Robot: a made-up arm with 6 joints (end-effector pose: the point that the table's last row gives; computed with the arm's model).
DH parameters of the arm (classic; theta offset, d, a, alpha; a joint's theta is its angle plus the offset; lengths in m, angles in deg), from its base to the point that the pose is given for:
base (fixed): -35.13 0 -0.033 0
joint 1: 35.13 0.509 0.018 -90
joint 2: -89.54 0 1.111 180
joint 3: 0.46 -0.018 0.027 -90
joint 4: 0 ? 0.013 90
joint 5: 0 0.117 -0.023 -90
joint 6: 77.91 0 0.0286 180
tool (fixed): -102.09 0.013 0 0
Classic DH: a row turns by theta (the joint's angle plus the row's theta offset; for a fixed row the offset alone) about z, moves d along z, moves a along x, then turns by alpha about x.
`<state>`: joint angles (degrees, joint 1 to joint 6).
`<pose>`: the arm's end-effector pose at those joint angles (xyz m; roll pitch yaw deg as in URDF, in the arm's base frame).
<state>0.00 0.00 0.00 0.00 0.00 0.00</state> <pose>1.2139 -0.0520 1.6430 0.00 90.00 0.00</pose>
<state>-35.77 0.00 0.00 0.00 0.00 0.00</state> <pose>0.9383 -0.7640 1.6430 35.77 90.00 0.00</pose>
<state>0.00 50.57 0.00 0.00 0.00 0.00</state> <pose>1.6436 -0.0520 0.2846 -180.00 39.43 -180.00</pose>
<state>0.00 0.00 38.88 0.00 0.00 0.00</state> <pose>0.9306 -0.0520 2.3999 0.00 51.12 0.00</pose>
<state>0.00 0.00 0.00 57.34 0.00 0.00</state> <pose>1.2139 -0.0144 1.7198 -90.00 32.66 -90.00</pose>
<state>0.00 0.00 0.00 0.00 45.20 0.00</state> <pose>1.2222 -0.0520 1.6572 0.00 44.80 0.00</pose>
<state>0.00 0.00 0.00 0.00 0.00 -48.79</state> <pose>1.2139 -0.0661 1.6619 90.00 41.21 90.00</pose>
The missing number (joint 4, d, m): -1.201
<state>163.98 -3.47 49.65 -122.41 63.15 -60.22</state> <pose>-0.7575 0.1729 2.5336 -81.44 -60.04 17.50</pose>
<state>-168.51 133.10 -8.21 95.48 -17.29 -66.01</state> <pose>0.0207 -0.0146 -1.1224 161.16 -49.15 57.89</pose>
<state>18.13 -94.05 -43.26 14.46 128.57 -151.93</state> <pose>-0.3742 -0.2144 1.4327 -90.79 71.01 96.12</pose>
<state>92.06 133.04 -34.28 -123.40 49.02 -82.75</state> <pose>-0.0753 -0.3542 -0.4352 57.53 60.85 13.77</pose>
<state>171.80 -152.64 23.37 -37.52 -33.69 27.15</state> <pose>1.6511 -0.1814 -0.3476 -27.43 -55.96 -179.05</pose>
